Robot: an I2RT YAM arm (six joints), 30 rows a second.
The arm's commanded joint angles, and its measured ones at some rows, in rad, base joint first. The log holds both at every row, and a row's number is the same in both.
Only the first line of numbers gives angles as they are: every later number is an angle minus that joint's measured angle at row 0.
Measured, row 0:
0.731, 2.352, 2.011, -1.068, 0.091, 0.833
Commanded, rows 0 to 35:
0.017, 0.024, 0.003, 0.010, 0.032, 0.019
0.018, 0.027, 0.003, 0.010, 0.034, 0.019
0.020, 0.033, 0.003, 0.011, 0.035, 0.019
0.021, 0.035, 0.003, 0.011, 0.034, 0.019
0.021, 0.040, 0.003, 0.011, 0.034, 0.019
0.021, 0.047, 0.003, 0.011, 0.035, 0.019
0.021, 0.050, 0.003, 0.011, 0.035, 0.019
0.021, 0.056, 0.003, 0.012, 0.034, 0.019
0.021, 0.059, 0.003, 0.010, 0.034, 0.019
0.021, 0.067, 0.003, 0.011, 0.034, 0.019
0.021, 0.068, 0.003, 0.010, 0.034, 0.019
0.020, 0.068, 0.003, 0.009, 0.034, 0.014
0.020, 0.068, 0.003, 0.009, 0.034, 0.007
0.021, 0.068, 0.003, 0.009, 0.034, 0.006
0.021, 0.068, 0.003, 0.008, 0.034, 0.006
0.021, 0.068, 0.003, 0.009, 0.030, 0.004
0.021, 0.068, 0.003, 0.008, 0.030, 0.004
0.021, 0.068, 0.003, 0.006, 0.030, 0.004
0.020, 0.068, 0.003, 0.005, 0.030, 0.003
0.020, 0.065, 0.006, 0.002, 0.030, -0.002
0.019, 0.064, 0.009, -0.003, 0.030, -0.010
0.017, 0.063, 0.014, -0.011, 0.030, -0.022
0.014, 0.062, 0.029, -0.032, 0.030, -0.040
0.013, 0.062, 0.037, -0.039, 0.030, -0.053
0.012, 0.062, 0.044, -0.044, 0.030, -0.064
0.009, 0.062, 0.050, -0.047, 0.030, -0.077
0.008, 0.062, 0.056, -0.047, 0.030, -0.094
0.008, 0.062, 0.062, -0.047, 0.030, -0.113
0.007, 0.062, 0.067, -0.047, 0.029, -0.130
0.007, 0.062, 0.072, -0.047, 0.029, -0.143
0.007, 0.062, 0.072, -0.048, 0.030, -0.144
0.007, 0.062, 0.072, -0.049, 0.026, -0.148
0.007, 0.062, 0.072, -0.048, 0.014, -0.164
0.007, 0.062, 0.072, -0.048, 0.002, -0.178
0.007, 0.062, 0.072, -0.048, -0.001, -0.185
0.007, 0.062, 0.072, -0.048, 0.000, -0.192
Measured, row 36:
0.007, 0.047, 0.053, -0.045, 0.010, -0.134
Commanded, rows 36 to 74:
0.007, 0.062, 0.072, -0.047, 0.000, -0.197
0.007, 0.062, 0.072, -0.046, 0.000, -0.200
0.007, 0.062, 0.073, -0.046, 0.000, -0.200
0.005, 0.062, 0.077, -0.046, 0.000, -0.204
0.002, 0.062, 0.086, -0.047, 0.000, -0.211
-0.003, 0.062, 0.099, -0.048, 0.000, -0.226
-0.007, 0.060, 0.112, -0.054, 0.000, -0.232
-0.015, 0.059, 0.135, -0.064, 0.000, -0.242
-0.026, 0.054, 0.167, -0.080, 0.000, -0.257
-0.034, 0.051, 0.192, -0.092, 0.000, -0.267
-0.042, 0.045, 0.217, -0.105, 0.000, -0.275
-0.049, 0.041, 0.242, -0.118, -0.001, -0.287
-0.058, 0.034, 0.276, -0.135, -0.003, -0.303
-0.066, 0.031, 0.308, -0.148, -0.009, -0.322
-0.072, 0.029, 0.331, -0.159, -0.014, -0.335
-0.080, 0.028, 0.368, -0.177, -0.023, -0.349
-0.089, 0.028, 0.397, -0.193, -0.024, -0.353
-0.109, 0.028, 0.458, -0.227, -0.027, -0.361
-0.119, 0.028, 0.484, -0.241, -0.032, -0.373
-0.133, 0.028, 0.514, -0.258, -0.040, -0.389
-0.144, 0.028, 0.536, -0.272, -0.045, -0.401
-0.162, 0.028, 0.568, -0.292, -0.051, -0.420
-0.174, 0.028, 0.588, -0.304, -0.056, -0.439
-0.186, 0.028, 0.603, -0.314, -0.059, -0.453
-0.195, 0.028, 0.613, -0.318, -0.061, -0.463
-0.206, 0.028, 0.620, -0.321, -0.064, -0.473
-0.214, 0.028, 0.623, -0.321, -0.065, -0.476
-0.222, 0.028, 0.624, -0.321, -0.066, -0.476
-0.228, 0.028, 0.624, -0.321, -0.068, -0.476
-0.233, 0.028, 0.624, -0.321, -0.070, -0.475
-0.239, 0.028, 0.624, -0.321, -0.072, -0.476
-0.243, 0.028, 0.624, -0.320, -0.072, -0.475
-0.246, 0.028, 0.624, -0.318, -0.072, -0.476
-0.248, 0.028, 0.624, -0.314, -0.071, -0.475
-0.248, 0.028, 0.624, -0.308, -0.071, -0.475
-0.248, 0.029, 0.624, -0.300, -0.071, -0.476
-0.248, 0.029, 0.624, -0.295, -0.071, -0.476
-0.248, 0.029, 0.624, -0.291, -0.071, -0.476
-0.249, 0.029, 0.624, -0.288, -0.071, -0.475
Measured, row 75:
-0.247, 0.050, 0.604, -0.295, -0.065, -0.460
